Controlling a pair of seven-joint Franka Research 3 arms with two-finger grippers.
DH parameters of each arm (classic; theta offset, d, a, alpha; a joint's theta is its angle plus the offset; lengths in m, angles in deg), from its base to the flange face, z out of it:
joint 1: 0 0.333 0 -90
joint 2: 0 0 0 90
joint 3: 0 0.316 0.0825 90
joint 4: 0 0 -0.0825 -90
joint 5: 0 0.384 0 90
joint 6: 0 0 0.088 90
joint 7: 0 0.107 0 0
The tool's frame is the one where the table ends.
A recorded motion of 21 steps. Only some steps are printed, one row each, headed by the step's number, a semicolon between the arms.
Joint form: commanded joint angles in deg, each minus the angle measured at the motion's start. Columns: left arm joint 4, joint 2, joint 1, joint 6, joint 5, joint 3, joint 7; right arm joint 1, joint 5, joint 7, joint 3, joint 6, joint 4, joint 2.
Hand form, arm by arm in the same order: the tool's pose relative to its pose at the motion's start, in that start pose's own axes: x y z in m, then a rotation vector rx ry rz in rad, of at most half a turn. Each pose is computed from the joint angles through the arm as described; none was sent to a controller.
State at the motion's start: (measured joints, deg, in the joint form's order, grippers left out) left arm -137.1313 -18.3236 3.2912 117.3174 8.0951 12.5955 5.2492; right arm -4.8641 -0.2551 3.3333 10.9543 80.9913 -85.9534 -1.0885
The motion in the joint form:
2: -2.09 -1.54 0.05 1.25 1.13 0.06 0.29; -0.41 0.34 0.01 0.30 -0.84 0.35 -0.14
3: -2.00 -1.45 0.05 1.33 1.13 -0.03 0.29; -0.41 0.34 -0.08 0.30 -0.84 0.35 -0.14
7: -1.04 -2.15 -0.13 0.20 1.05 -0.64 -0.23; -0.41 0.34 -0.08 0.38 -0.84 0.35 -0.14
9: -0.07 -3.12 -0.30 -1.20 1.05 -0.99 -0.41; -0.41 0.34 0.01 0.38 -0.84 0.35 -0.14
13: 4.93 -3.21 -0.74 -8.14 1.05 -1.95 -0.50; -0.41 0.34 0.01 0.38 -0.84 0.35 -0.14
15: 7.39 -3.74 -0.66 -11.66 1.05 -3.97 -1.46; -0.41 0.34 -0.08 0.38 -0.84 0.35 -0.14
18: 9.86 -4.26 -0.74 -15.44 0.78 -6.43 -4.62; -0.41 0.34 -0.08 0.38 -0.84 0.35 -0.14
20: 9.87 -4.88 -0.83 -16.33 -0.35 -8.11 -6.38; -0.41 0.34 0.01 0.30 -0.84 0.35 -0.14
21: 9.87 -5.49 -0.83 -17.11 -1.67 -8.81 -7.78; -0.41 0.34 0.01 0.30 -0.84 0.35 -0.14
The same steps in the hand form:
2: -0.0083 0.0006 0.0037 0.0119 0.0111 0.0158; -0.0026 0.0003 -0.0027 0.0051 -0.0065 0.0012
3: -0.0076 0.0011 0.0034 0.0129 0.0126 0.0171; -0.0026 0.0003 -0.0027 0.0051 -0.0065 -0.0004
7: -0.0068 0.0055 -0.0084 0.0161 0.0226 0.0173; -0.0027 -0.0005 -0.0027 0.0049 -0.0065 -0.0018
9: -0.0078 0.0076 -0.0216 0.0183 0.0323 0.0193; -0.0027 -0.0005 -0.0027 0.0049 -0.0065 -0.0002
13: -0.0050 0.0119 -0.0539 0.0278 0.0006 0.0274; -0.0027 -0.0005 -0.0027 0.0049 -0.0065 -0.0002
15: -0.0055 0.0243 -0.0748 0.0426 -0.0062 0.0339; -0.0027 -0.0005 -0.0027 0.0049 -0.0065 -0.0018
18: -0.0076 0.0424 -0.0958 0.0569 -0.0150 0.0100; -0.0027 -0.0005 -0.0027 0.0049 -0.0065 -0.0018
20: -0.0109 0.0580 -0.1003 0.0499 -0.0159 0.0019; -0.0026 0.0003 -0.0027 0.0051 -0.0065 0.0012
21: -0.0146 0.0653 -0.1040 0.0326 -0.0178 -0.0171; -0.0026 0.0003 -0.0027 0.0051 -0.0065 0.0012

